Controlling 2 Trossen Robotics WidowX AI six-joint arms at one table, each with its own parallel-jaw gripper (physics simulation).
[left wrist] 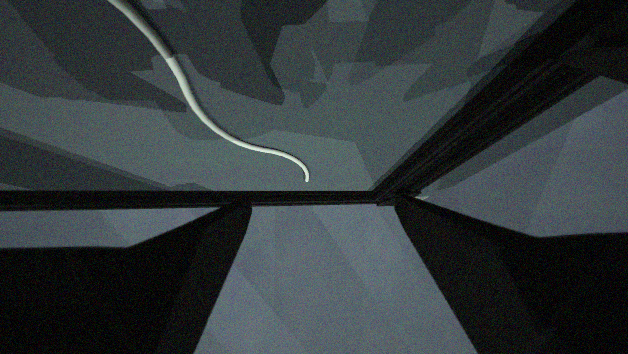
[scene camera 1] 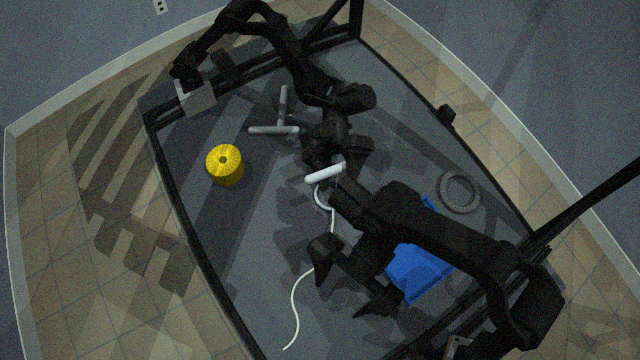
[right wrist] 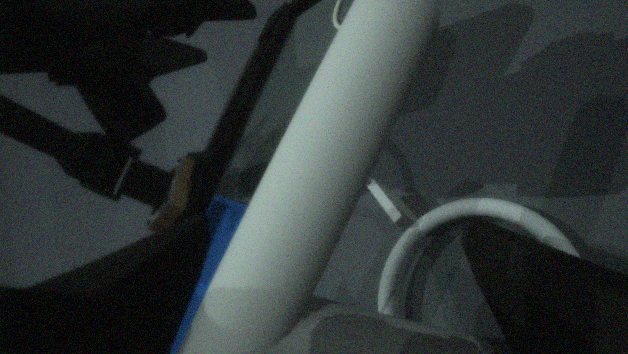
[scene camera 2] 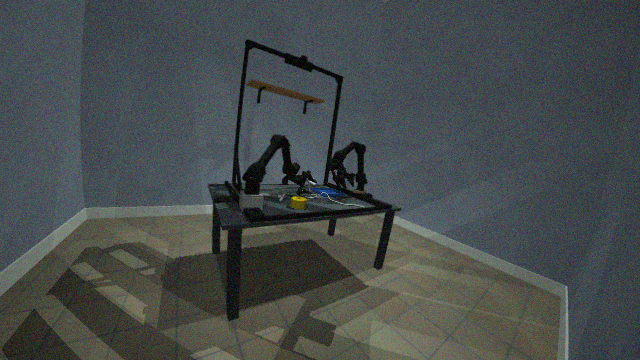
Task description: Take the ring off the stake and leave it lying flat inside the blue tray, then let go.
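Where they show: left gripper, between the fingertips: [left wrist: 323, 202] [scene camera 1: 335, 301] [right wrist: 227, 36] [scene camera 2: 349, 187]; right gripper, between the fingertips: [scene camera 2: 314, 187]; left arm's base, origin of its link: [right wrist: 164, 191] [scene camera 2: 360, 189]; right arm's base, origin of its link: [scene camera 1: 191, 82] [scene camera 2: 251, 192].
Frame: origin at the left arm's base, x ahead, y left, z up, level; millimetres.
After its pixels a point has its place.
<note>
A white stake [scene camera 1: 326, 172] @[z 67, x 436, y -278 mm] [right wrist: 319, 175] @[z 62, x 443, y -289 mm] stands near the table's middle. A pale ring [right wrist: 435, 212] @[z -31, x 421, y -247 mm] curves beside the stake's foot in the right wrist view. In scene camera 1 the gripper hides it. My right gripper [scene camera 1: 334, 168] [scene camera 2: 308, 176] is open, with its fingers on either side of the stake. The blue tray [scene camera 1: 422, 271] @[z -40, x 162, y -180 mm] [scene camera 2: 329, 191] @[z -41, x 134, y -233 mm] [right wrist: 221, 225] @[z -40, x 167, y -128 mm] lies at the lower right, partly under my left arm. My left gripper [scene camera 1: 343, 293] @[z 57, x 323, y -37 mm] [scene camera 2: 348, 178] @[z 57, x 323, y -37 mm] [left wrist: 323, 202] @[z 57, x 323, y -37 mm] is open and empty, held above the table beside the tray.
A white cable [scene camera 1: 293, 303] @[z -41, x 405, y -14 mm] [left wrist: 207, 123] @[z -40, x 417, y -60 mm] snakes from the stake toward the front edge. A yellow spool [scene camera 1: 224, 164] @[z 3, x 679, y -243 mm] [scene camera 2: 298, 202] @[z -7, x 731, y -236 mm] stands at the left. White pipes [scene camera 1: 283, 118] @[z -29, x 615, y -437 mm] lie at the back. A flat grey ring [scene camera 1: 458, 211] @[z -33, x 114, y -351 mm] lies at the right.
</note>
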